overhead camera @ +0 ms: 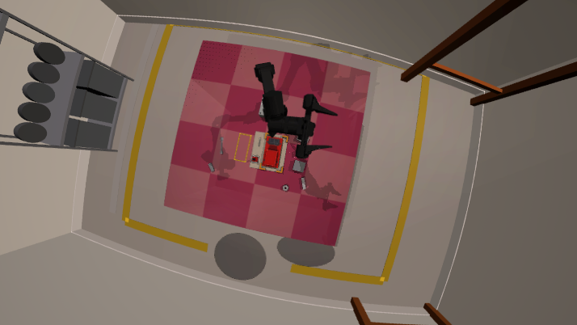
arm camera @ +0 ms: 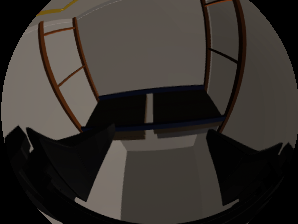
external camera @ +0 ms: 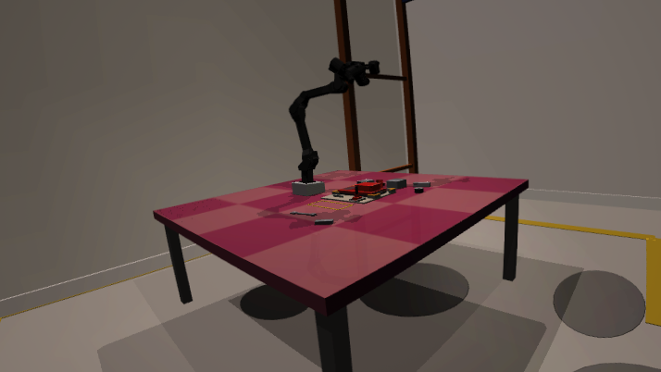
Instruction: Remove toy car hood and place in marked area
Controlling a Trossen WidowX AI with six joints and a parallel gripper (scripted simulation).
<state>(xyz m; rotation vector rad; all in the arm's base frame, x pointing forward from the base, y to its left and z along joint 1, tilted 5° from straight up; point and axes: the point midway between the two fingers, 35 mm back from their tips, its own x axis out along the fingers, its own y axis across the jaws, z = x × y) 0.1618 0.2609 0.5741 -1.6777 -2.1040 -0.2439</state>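
Now: the red hood 57 cm below my gripper tip, 21 cm to the right of it and 15 cm ahead of it. From my gripper tip the other things lie so: wheel: 61 cm below, 30 cm ahead, 4 cm to the right.
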